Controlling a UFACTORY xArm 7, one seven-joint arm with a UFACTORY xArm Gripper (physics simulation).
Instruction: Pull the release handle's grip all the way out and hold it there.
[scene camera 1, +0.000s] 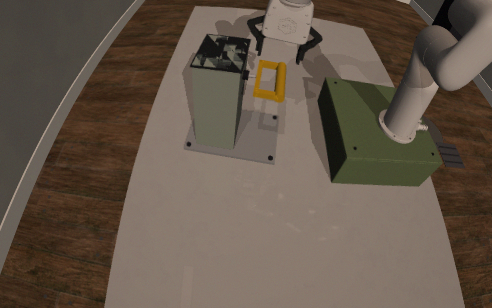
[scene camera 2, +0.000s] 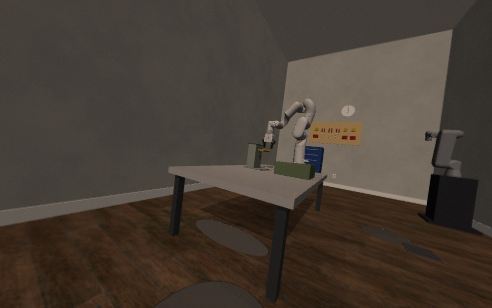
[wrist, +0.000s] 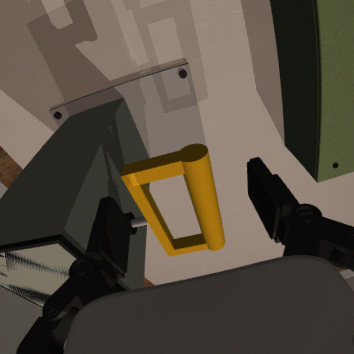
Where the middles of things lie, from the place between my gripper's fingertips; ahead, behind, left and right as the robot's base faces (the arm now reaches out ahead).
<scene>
I see my gripper 23 cm above the grey base plate (scene camera 1: 256, 139), 9 cm short of it and 5 cm to the right of it.
</scene>
